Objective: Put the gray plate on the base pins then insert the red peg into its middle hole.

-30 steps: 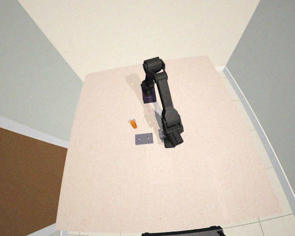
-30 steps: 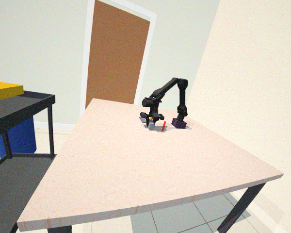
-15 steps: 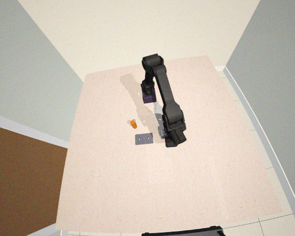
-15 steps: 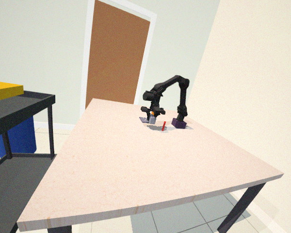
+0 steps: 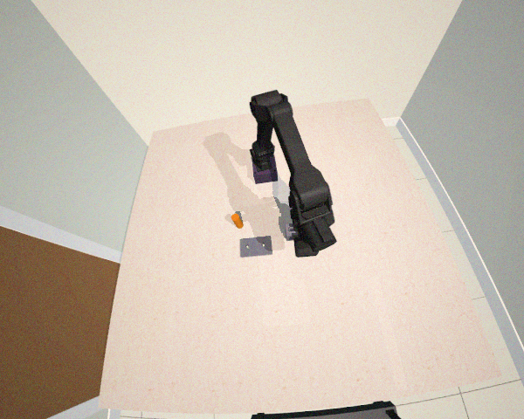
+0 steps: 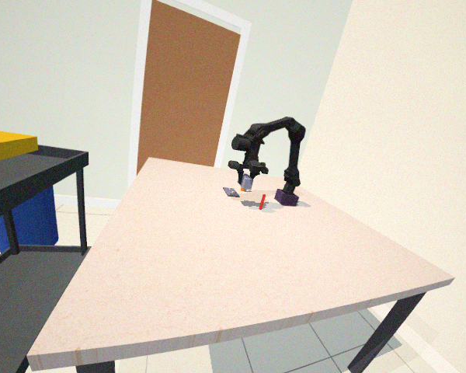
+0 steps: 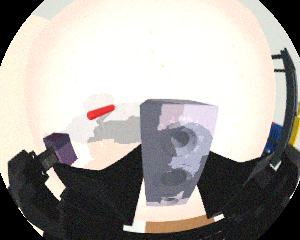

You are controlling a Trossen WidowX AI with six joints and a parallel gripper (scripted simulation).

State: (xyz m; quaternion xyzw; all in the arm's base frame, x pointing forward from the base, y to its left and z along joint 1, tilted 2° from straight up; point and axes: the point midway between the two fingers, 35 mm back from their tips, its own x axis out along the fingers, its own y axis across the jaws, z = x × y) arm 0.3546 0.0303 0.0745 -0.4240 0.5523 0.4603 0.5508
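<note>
My gripper tip is 3 cm past the gray base, 16 cm to the left of it and 10 cm above it. Round my gripper tip: red peg (10 cm behind, 5 cm to the left, 7 cm below); orange cylinder (14 cm behind, 20 cm to the right, 7 cm below); gray plate (3 cm above).
</note>
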